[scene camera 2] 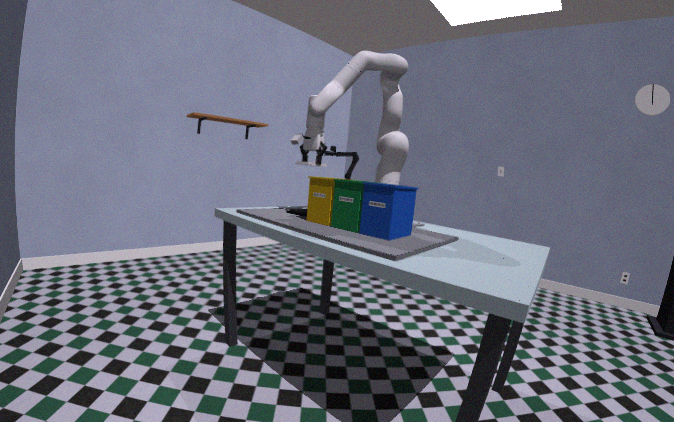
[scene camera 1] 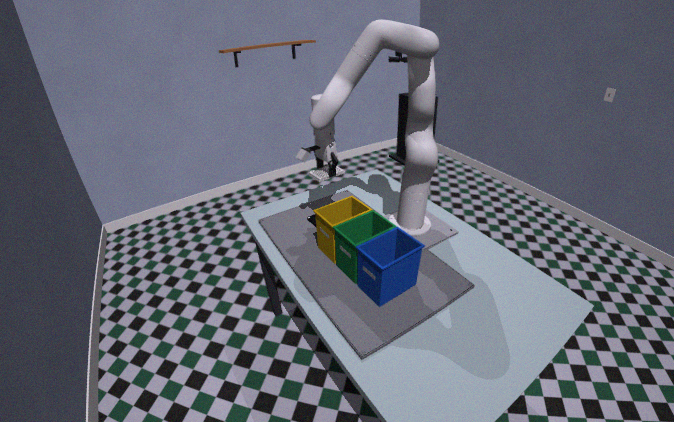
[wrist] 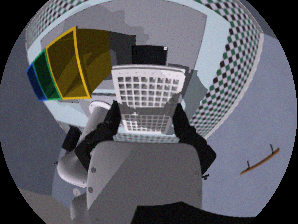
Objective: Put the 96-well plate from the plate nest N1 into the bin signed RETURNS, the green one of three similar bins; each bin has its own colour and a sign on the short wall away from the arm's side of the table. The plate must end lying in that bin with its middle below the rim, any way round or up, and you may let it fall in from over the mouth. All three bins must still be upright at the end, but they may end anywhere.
My gripper shows in scene camera 2, in scene camera 1 (326,172) and in the wrist view. A green bin shows in scene camera 2 (348,195), in scene camera 1 (349,234) and in the wrist view (47,83). A yellow bin shows in scene camera 2 (321,190), in scene camera 1 and in the wrist view. The same spot on my gripper: (scene camera 2: 314,141) is (wrist: 105,183). The same spot on the yellow bin: (wrist: 92,46) is (scene camera 1: 328,220).
